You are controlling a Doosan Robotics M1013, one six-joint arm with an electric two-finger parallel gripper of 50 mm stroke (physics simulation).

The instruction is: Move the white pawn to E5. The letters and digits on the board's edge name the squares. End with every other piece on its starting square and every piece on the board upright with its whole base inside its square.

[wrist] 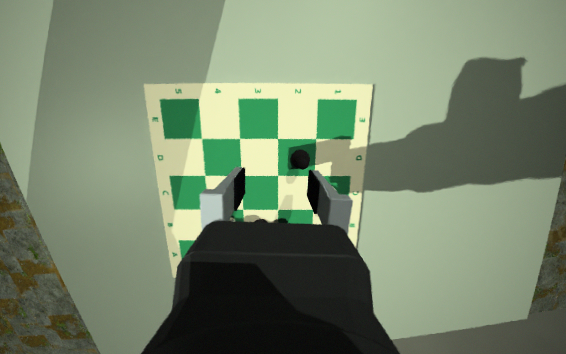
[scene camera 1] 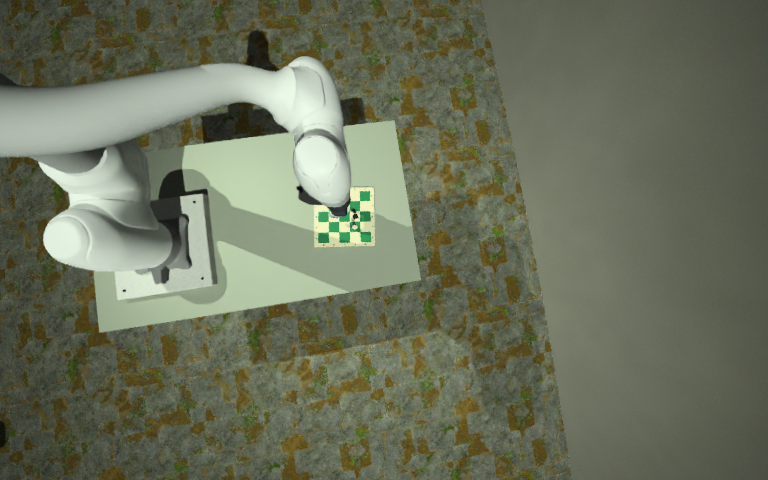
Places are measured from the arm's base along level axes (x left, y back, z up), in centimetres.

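Pixels of known places: gripper, fingertip midpoint: (wrist: 276,181); arm's base at its link origin: (scene camera 1: 163,245).
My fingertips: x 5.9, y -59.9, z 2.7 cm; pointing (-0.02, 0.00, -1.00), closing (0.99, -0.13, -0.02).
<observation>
For each thing: its top centre in the pictures, then the offset to it from my fingertips. "*": a spot on its surface instead. Level surfaces: height alone.
- board at its top centre: (wrist: 260,193) (scene camera 1: 344,216) dy -2.5, dx -2.1, dz -5.0 cm
- E5 at a spot on its surface: (wrist: 180,119) (scene camera 1: 323,237) * dy +5.8, dx -9.1, dz -5.0 cm
- white piece at its top centre: (scene camera 1: 354,225) dy -5.8, dx -6.2, dz -0.6 cm
- round-headed black piece at its top centre: (wrist: 303,164) dy +0.8, dx +2.4, dz -1.8 cm
- pale table at its surface level: dz -5.6 cm
The board (scene camera 1: 372,245) (wrist: 257,92) lies flat. E5 (scene camera 1: 323,237) (wrist: 180,119) is an empty green corner square, partly shaded in the wrist view. A white piece (scene camera 1: 355,226) stands on B4; in the wrist view a sliver shows past the gripper body. From above I cannot tell if it is the pawn. A black piece (scene camera 1: 355,216) stands on B3, mostly hidden in the wrist view. A round-headed black piece (wrist: 299,159) stands upright on D2. My gripper (scene camera 1: 338,212) (wrist: 276,181) is open and empty above the C2–C3 area; its right finger covers much of C1.
The pale table (scene camera 1: 266,266) (wrist: 440,250) carries the board, with the arm's mounting plate (scene camera 1: 198,249) to the left in the scene view. The arm hides part of the board's upper left there. The gripper body hides much of row A in the wrist view.
</observation>
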